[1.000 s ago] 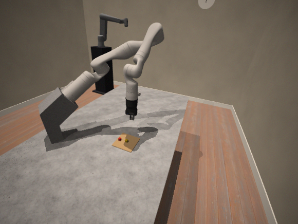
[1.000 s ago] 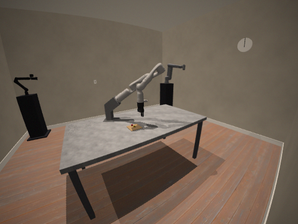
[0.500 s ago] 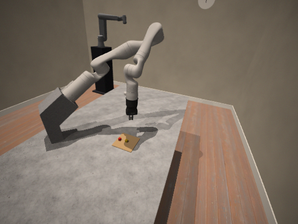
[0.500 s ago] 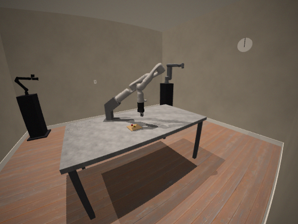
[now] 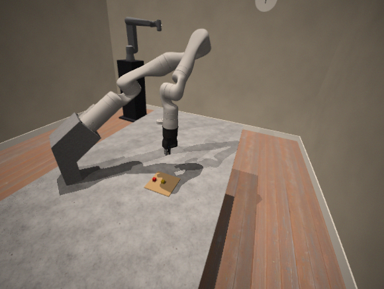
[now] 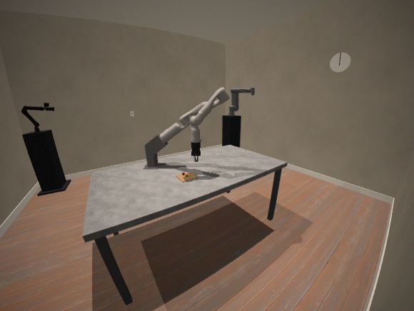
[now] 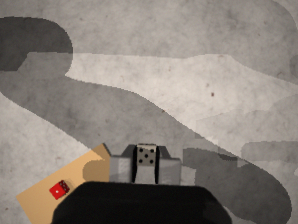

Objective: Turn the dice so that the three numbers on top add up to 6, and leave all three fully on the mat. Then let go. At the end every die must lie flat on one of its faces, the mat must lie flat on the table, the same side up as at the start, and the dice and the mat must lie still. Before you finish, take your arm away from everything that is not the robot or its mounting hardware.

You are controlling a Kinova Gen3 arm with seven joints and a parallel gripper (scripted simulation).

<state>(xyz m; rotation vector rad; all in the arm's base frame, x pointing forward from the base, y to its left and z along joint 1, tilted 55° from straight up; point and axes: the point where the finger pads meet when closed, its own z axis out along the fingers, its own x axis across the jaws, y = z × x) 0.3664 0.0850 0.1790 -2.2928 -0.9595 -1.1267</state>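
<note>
Now: hand 40 mm short of the yellow die, 120 mm to the left of it and 110 mm above it. Round my hand: tan mat (40 mm ahead, 120 mm to the right, 120 mm below); white die (10 mm below); red die (130 mm to the right, 110 mm below).
</note>
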